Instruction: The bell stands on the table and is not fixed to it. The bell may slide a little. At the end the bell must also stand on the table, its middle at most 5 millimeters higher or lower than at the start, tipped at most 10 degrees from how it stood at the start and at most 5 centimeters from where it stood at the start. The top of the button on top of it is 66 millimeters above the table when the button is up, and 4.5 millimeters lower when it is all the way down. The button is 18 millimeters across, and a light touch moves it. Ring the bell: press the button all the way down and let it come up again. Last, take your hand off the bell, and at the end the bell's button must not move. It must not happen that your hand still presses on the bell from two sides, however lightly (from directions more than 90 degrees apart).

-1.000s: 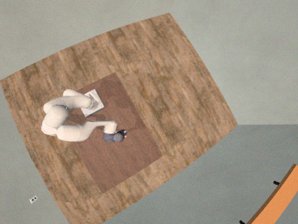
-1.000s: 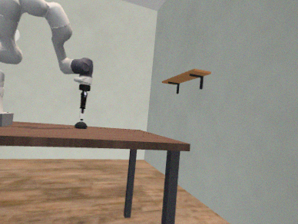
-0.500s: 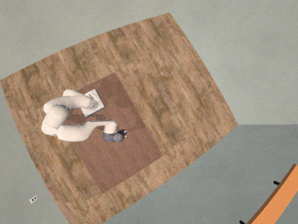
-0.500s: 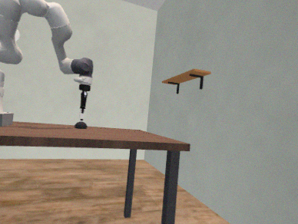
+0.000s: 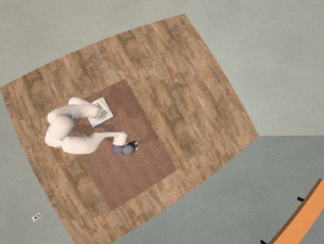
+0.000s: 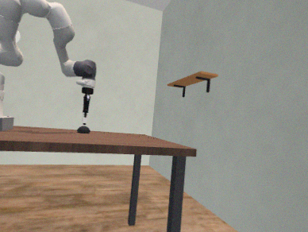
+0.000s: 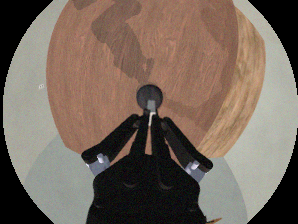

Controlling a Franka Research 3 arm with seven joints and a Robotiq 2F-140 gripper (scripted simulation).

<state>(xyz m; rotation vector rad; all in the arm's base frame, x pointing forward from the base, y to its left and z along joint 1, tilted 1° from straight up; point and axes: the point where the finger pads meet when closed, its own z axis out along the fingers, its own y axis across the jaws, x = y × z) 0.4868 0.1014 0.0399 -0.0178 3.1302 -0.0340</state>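
Right now the bell is 70 mm below my hand.
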